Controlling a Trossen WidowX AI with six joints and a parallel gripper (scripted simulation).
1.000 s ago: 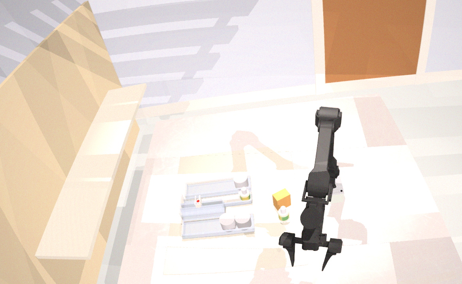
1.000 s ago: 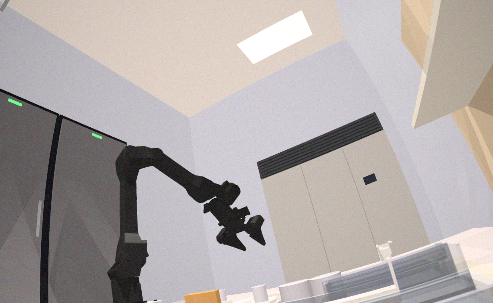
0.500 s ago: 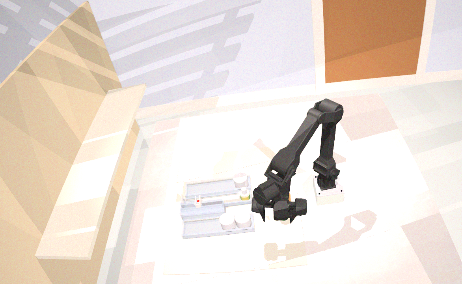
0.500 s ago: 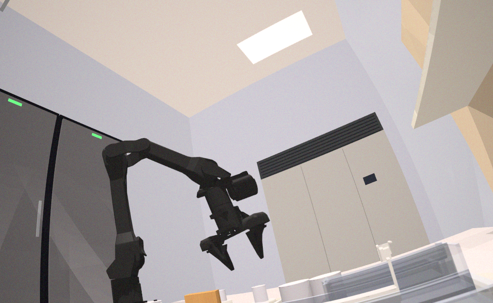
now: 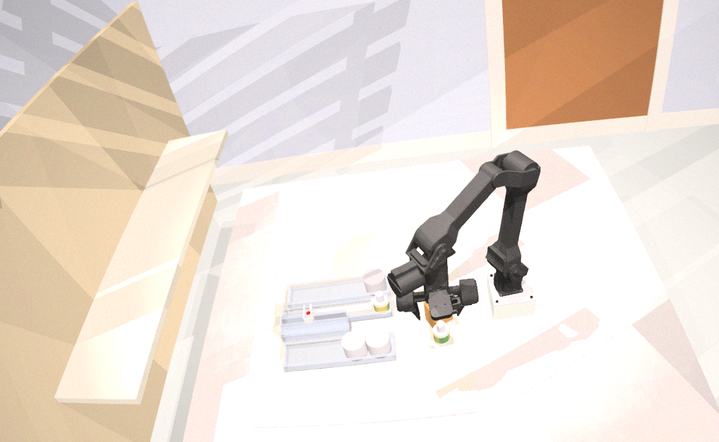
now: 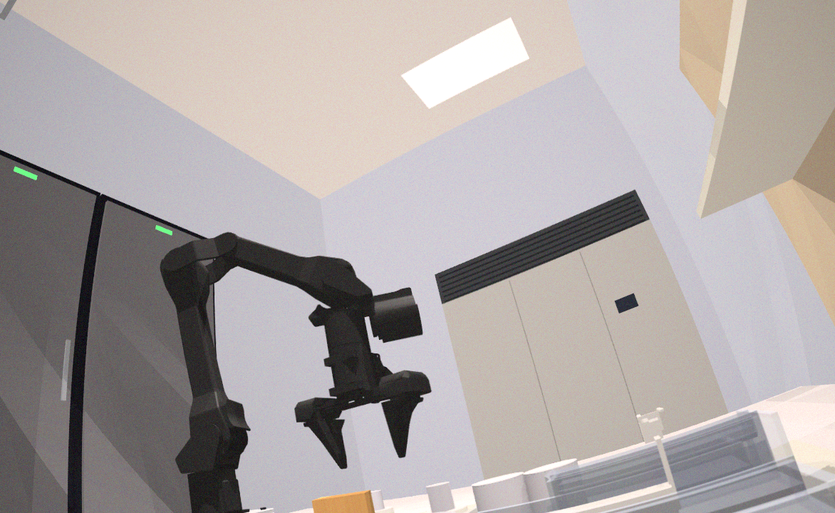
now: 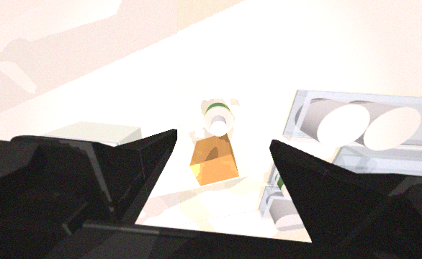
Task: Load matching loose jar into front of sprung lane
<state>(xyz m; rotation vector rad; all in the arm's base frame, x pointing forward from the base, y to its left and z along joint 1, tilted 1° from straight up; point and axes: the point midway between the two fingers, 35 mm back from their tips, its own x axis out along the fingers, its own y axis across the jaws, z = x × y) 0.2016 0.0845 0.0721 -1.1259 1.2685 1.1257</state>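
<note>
The orange box is 7 cm to the right of my gripper tip, 7 cm below it and 1 cm behind it. Also, from my gripper tip: wooden shelf (64 cm ahead, 27 cm above, 18 cm to the right); then red dot (32 cm ahead, 11 cm to the right, 3 cm below).
</note>
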